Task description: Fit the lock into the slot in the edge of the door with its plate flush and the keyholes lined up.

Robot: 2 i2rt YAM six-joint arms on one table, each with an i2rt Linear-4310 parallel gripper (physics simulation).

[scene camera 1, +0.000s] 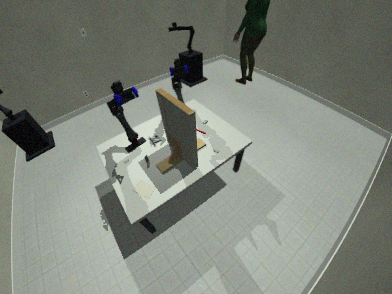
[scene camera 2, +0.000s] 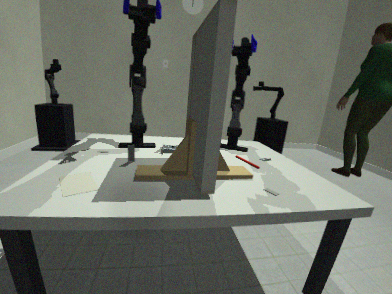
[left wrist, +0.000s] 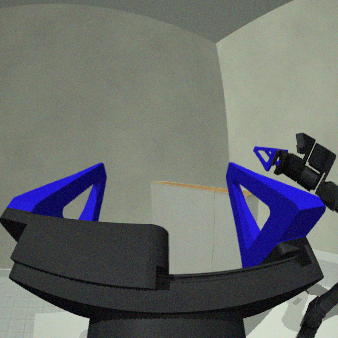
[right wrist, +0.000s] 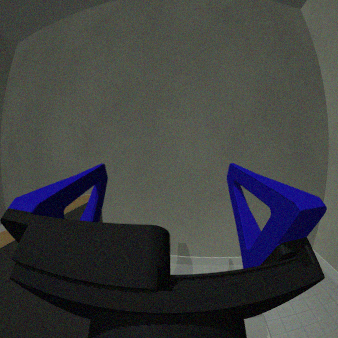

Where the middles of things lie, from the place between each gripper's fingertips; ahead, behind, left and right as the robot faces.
The grey door panel [scene camera 2: 212,43] lies 240 mm ahead of my left hand, 230 mm to the right of it and 320 mm below it. From my left hand the other things lie so: wooden base [scene camera 2: 179,166] 240 mm ahead, 230 mm to the right, 510 mm below.
Now: the grey door panel 9 cm ahead of my right hand, 22 cm to the left of it and 37 cm below it. Round my right hand: wooden base 9 cm ahead, 22 cm to the left, 55 cm below.
